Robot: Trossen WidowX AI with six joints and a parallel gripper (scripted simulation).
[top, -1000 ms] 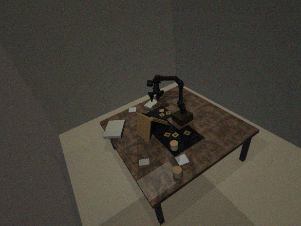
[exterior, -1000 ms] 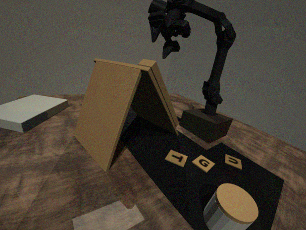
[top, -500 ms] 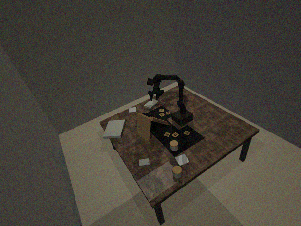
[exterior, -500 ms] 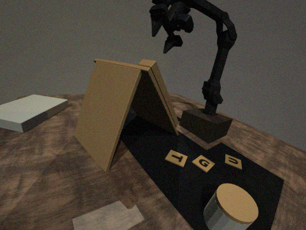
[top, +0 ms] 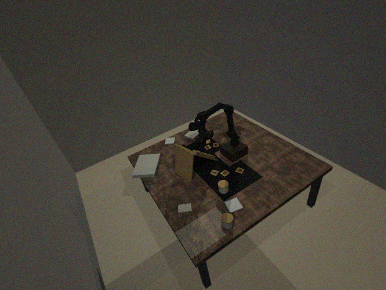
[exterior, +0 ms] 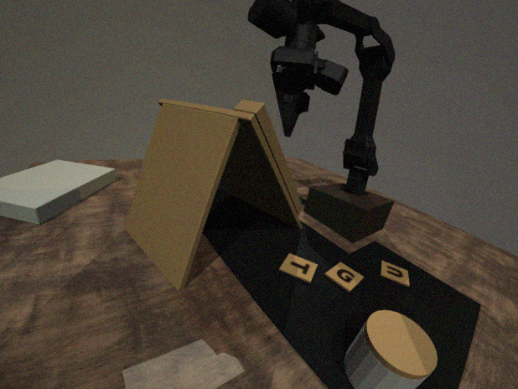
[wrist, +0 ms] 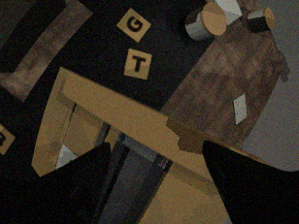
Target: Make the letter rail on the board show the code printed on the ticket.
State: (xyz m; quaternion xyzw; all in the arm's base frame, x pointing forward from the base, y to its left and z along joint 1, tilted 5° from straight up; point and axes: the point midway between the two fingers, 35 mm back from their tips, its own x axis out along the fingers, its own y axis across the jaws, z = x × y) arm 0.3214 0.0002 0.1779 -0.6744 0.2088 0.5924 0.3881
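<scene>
Right now my gripper tip is 7 cm past the tan tile marked g, 16 cm to the right of it and 23 cm above it. Also, from my gripper tip: white ticket 1 cm behind, 15 cm to the right, 14 cm below; then tile marked t 1 cm behind, 9 cm to the left, 23 cm below; then black mat 12 cm behind, 23 cm below.
</scene>
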